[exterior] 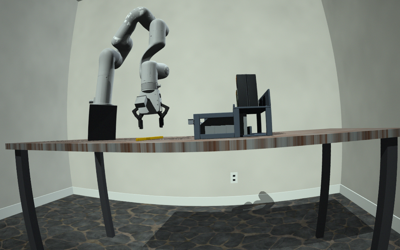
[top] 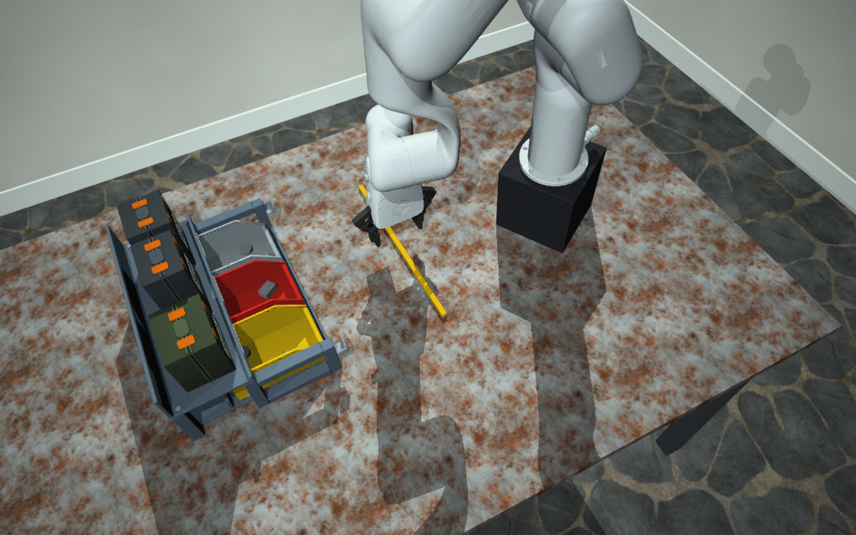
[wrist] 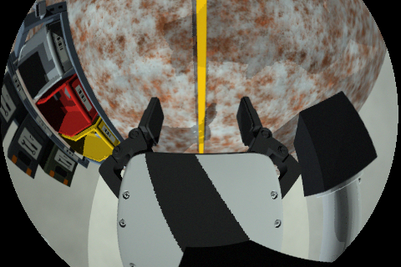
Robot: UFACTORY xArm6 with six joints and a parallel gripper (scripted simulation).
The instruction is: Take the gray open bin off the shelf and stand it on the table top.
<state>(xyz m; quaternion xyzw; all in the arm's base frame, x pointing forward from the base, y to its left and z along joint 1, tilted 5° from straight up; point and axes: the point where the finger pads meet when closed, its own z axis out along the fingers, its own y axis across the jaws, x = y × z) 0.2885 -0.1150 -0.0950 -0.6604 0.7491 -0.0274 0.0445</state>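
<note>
The yellow strip lies 50 mm below my hand. Round my hand: yellow bin 320 mm ahead, 70 mm to the left, 10 mm below; then gray open bin 290 mm ahead, 150 mm to the right, 10 mm below; then red bin 300 mm ahead, 40 mm to the right, 10 mm below.
</note>
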